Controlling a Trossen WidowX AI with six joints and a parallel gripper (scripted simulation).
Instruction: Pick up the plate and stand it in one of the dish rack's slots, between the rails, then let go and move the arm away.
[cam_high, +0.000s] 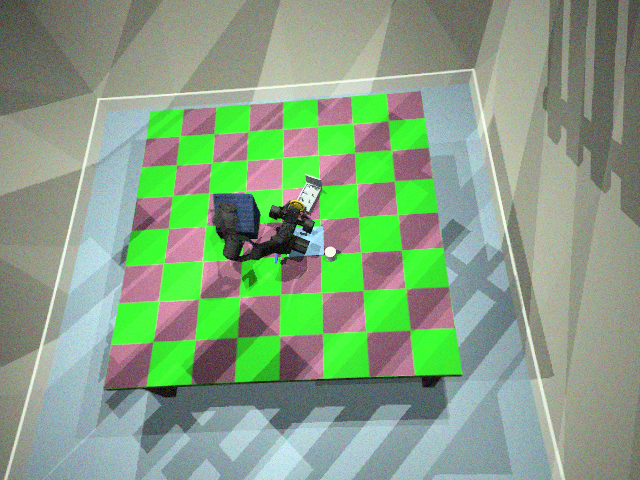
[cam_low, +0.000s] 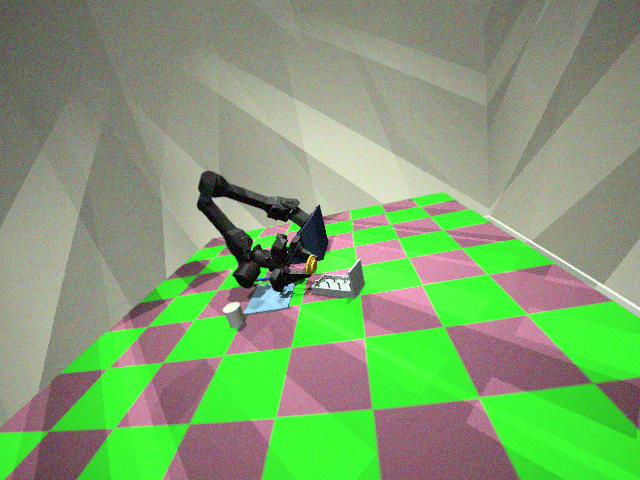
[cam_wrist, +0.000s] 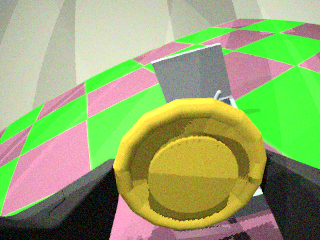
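My gripper tip is now 60 mm to the right of the grey dish rack, 40 mm above it and 30 mm short of it. The rest, counted from my gripper tip: light blue mat: 140 mm to the right, 60 mm below, 40 mm ahead; then yellow plate: 10 mm to the right; then blue spoon: 190 mm to the right, 80 mm behind, 60 mm below.
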